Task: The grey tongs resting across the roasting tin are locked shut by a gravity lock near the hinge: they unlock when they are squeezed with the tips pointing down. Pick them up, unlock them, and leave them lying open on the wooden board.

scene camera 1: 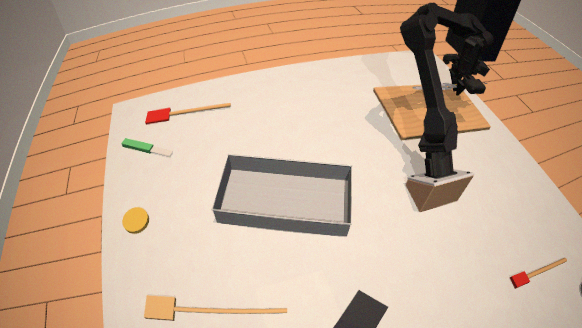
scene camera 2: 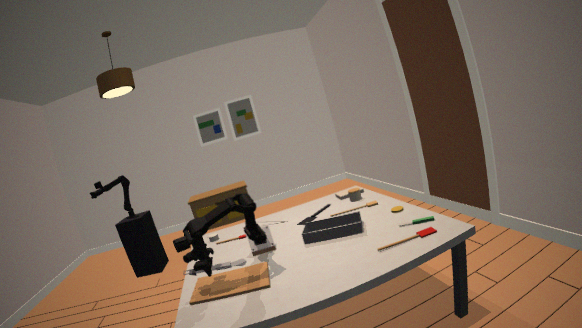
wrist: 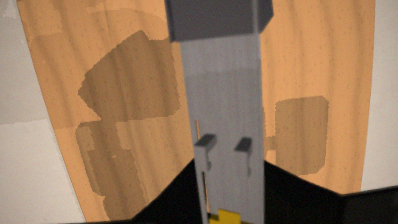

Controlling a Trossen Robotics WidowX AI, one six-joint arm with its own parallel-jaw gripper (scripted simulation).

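Observation:
I can see my gripper (scene camera 1: pixel 455 93), and the wrist view gives me the gripper (wrist: pixel 221 162) too. Then there's a grey roasting tin (scene camera 2: pixel 351 224) that I can see as well.

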